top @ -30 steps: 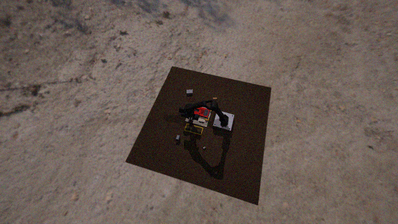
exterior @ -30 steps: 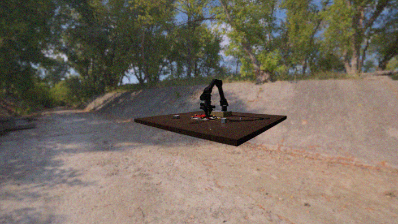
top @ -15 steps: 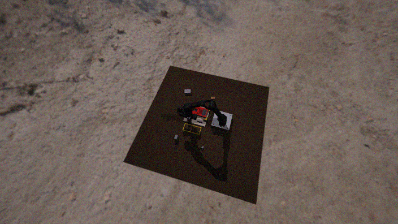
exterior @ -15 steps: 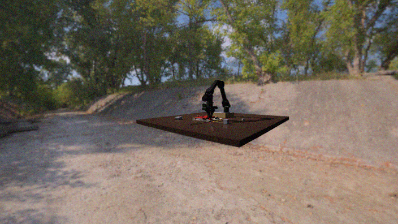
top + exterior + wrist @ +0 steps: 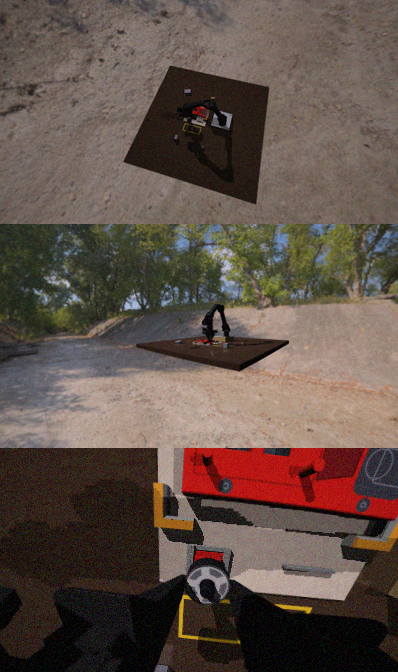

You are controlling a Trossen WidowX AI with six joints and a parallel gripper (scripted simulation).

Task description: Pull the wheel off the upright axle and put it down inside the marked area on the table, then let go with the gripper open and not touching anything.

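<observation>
The white board lies 10 cm to the right of my gripper tip, 5 cm behind it and 3 cm below it. The rest, counted from my gripper tip: grey wheel: right at my gripper tip.
</observation>
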